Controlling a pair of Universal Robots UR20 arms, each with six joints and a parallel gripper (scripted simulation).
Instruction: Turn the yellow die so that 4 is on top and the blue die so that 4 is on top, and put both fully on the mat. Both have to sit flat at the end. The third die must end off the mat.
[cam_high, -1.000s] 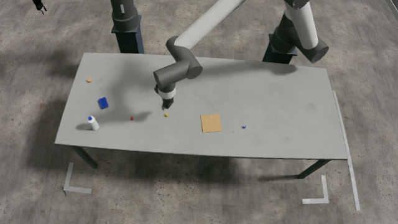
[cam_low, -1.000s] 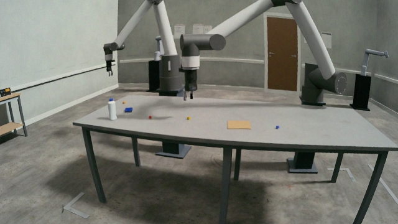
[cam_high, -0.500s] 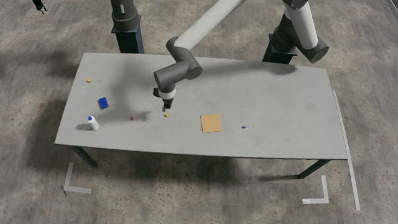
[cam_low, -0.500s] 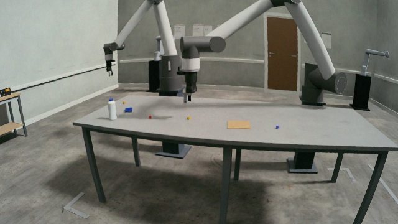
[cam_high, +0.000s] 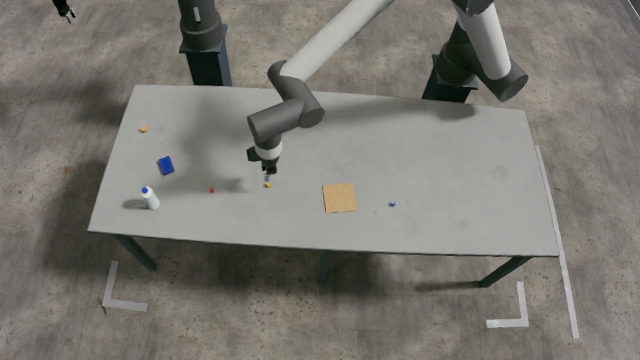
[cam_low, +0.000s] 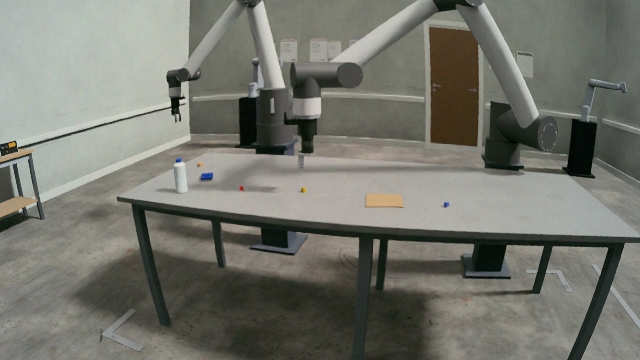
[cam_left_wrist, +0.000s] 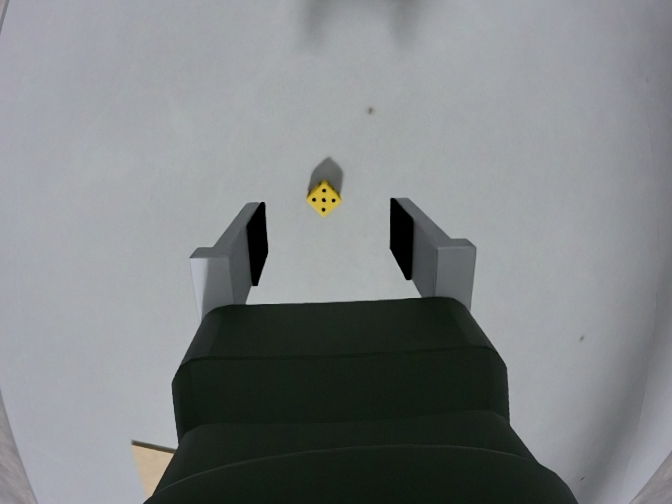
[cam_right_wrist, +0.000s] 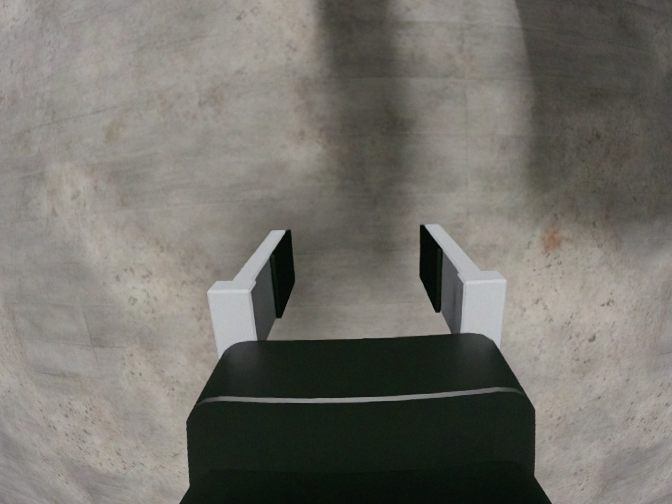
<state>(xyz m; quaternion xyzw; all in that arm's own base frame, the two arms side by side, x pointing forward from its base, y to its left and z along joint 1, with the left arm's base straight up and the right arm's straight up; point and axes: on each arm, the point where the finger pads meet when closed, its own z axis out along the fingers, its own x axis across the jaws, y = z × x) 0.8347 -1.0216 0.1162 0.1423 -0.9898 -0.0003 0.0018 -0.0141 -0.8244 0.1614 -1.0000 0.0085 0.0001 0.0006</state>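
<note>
Right now the yellow die is 1 cm to the left of my left hand and 11 cm below it. From my left hand the other things lie so: red die (7 cm ahead, 25 cm to the right, 11 cm below); then blue block (3 cm behind, 50 cm to the right, 10 cm below); then tan mat (1 cm ahead, 34 cm to the left, 11 cm below).
</note>
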